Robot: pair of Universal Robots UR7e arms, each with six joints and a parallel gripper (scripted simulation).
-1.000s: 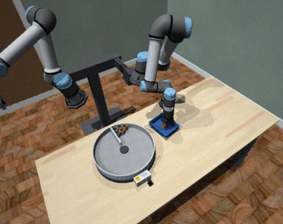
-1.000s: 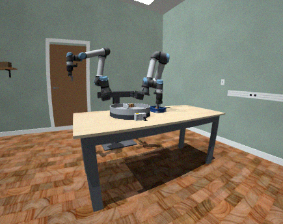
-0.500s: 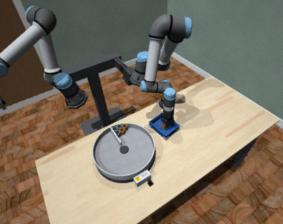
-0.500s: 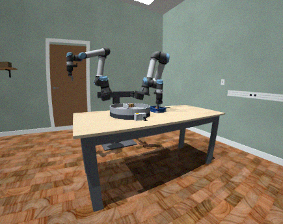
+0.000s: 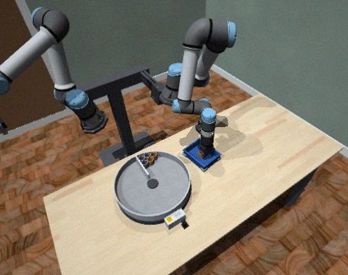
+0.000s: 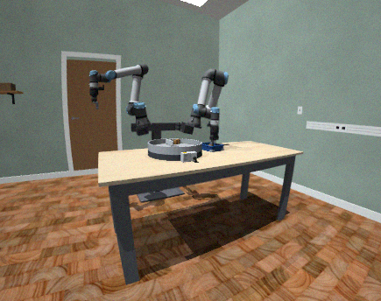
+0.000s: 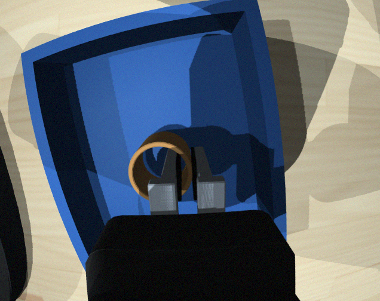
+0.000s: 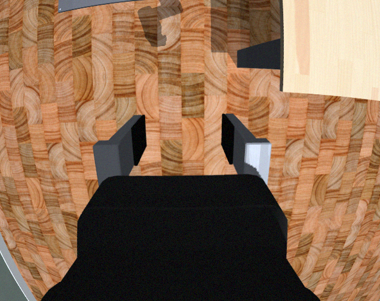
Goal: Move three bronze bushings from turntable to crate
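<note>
My left hand is 20 mm to the left of the blue crate and 20 mm above it. Also, from my left hand: turntable: 370 mm to the right, 90 mm ahead, 10 mm above.
</note>
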